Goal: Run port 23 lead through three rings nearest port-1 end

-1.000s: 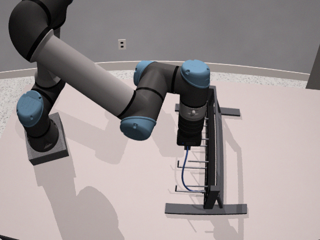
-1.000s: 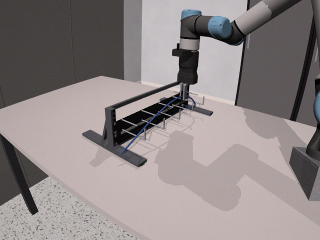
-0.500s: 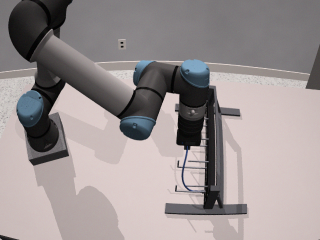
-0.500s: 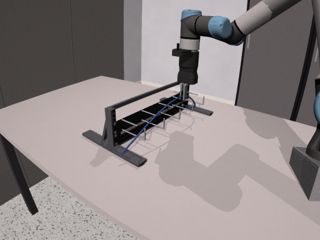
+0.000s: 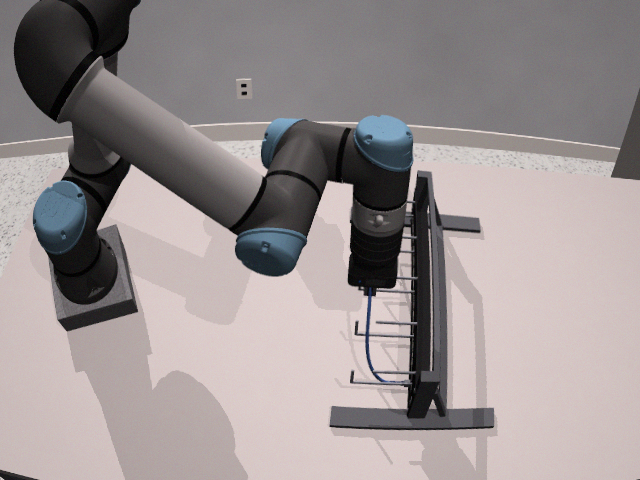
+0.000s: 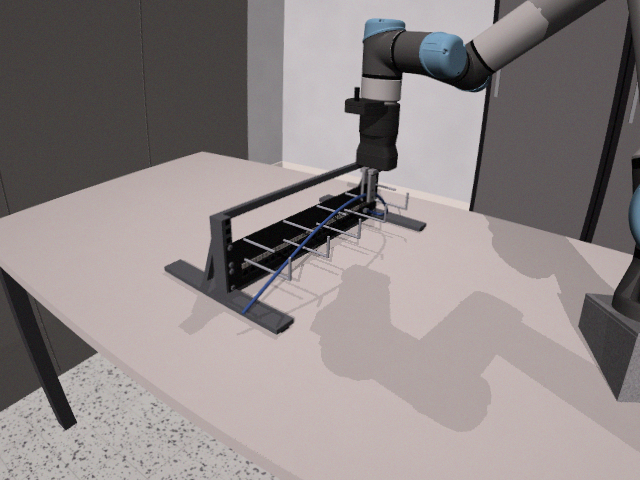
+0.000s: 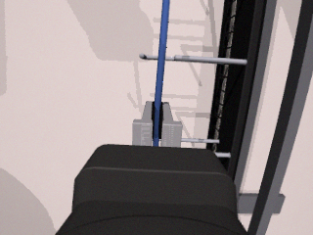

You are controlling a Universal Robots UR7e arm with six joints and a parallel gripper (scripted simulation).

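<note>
Right now the rack is 100 mm ahead of my hand, 50 mm to the left of it and 60 mm below it.
</note>
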